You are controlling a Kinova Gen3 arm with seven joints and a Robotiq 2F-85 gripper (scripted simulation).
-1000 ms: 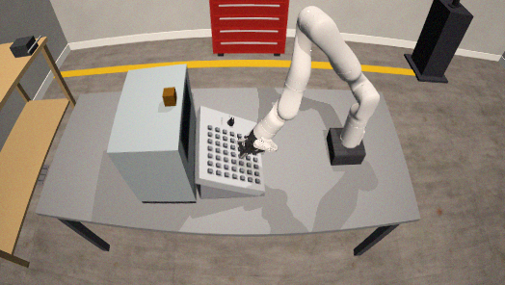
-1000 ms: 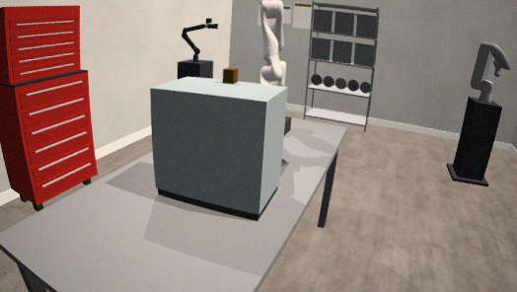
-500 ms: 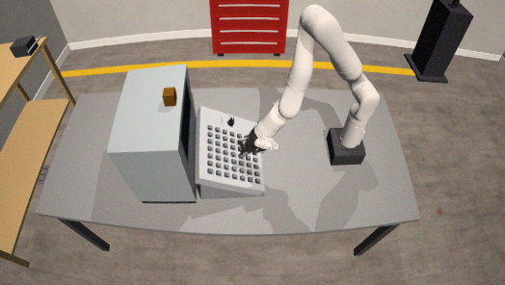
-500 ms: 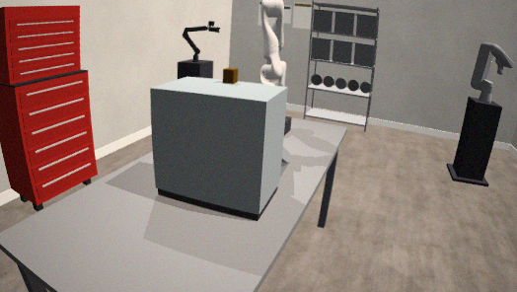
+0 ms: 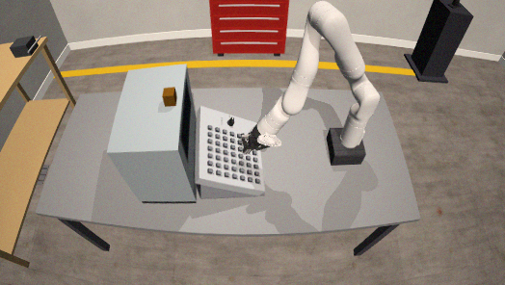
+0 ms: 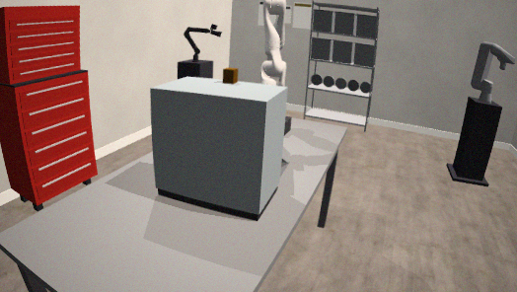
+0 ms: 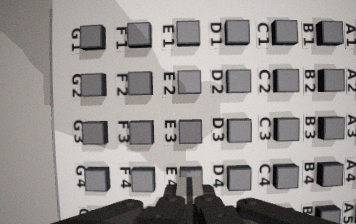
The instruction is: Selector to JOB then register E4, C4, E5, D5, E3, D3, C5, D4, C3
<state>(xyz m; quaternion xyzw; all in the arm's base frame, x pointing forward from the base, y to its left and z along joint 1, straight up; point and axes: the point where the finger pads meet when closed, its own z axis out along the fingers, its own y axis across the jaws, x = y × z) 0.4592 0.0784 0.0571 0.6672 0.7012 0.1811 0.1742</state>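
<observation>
The key D4 lies 50 mm ahead of my hand and 20 mm below it. From my hand the other things lie so: key C4: 80 mm ahead, 10 mm below; keypad: 80 mm ahead, 40 mm to the right, 60 mm below; key: 80 mm ahead, 40 mm to the left, 10 mm below.
</observation>
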